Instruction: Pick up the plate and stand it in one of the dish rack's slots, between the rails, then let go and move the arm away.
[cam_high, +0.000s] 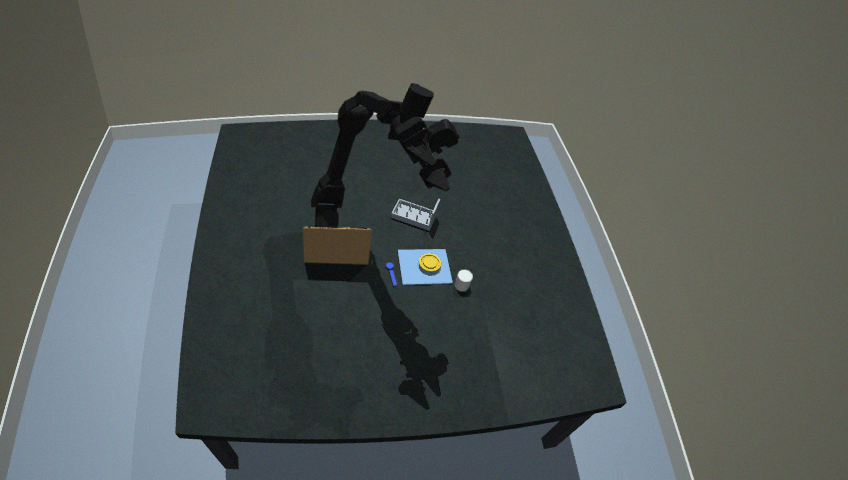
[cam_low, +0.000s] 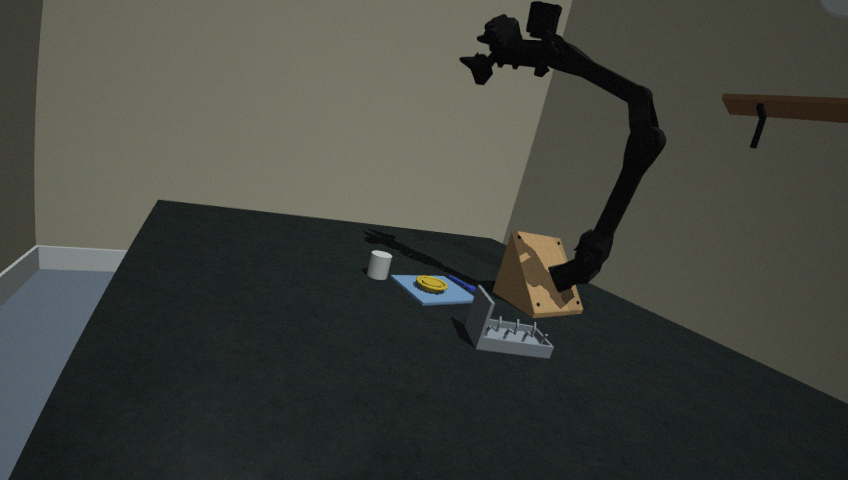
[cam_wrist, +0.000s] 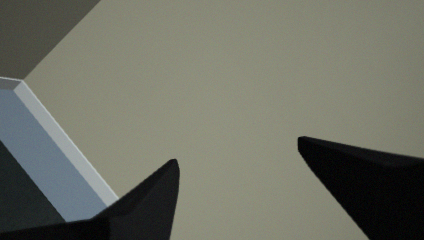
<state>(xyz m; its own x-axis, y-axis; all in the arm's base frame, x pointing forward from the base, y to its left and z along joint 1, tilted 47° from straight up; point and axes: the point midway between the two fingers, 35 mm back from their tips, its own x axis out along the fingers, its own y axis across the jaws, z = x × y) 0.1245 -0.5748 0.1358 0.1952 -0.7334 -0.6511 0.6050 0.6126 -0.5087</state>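
My gripper tip is now 55 cm above the yellow plate, 21 cm to the right of it and 11 cm short of it. From my gripper tip the other things lie so: white cup (54 cm below, 20 cm ahead, 13 cm to the left); blue spoon (56 cm below, 20 cm to the left, 1 cm behind); light blue mat (57 cm below, 21 cm to the left, 10 cm ahead).
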